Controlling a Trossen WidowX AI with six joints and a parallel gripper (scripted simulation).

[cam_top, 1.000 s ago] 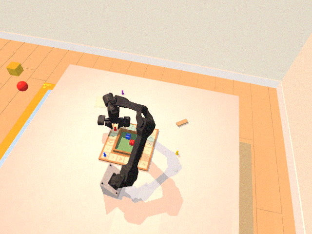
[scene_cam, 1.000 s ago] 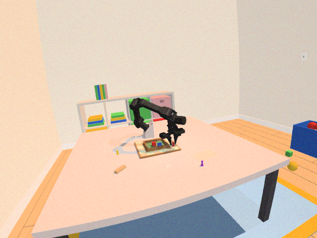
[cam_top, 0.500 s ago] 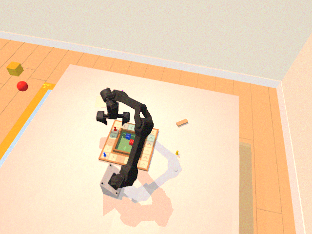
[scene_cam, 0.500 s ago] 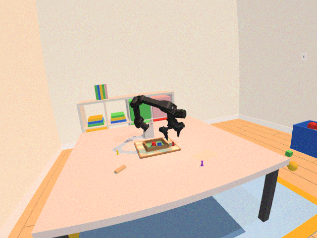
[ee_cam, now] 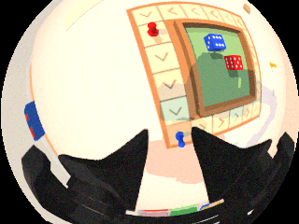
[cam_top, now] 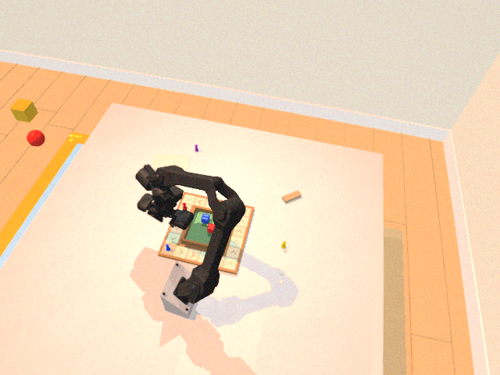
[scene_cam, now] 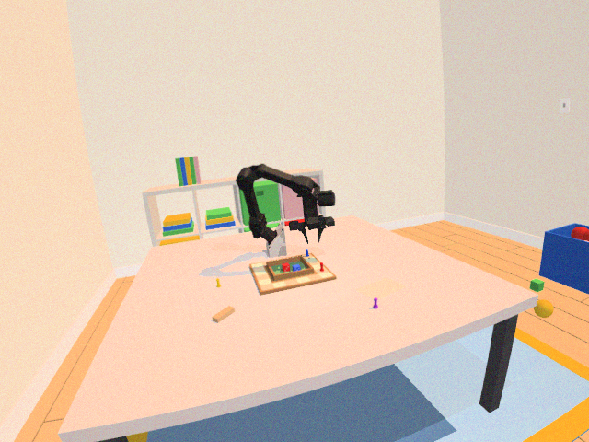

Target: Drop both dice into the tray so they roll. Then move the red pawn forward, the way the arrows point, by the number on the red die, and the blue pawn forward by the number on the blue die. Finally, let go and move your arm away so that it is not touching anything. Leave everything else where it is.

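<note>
Right now my gripper tip is 6 cm past the blue pawn, 2 cm to the left of it and 6 cm above it. Round my gripper tip: red pawn 13 cm ahead, 6 cm below; then green tray 7 cm ahead, 12 cm to the right, 8 cm below; then pale card 32 cm ahead, 16 cm to the left, 9 cm below.
</note>
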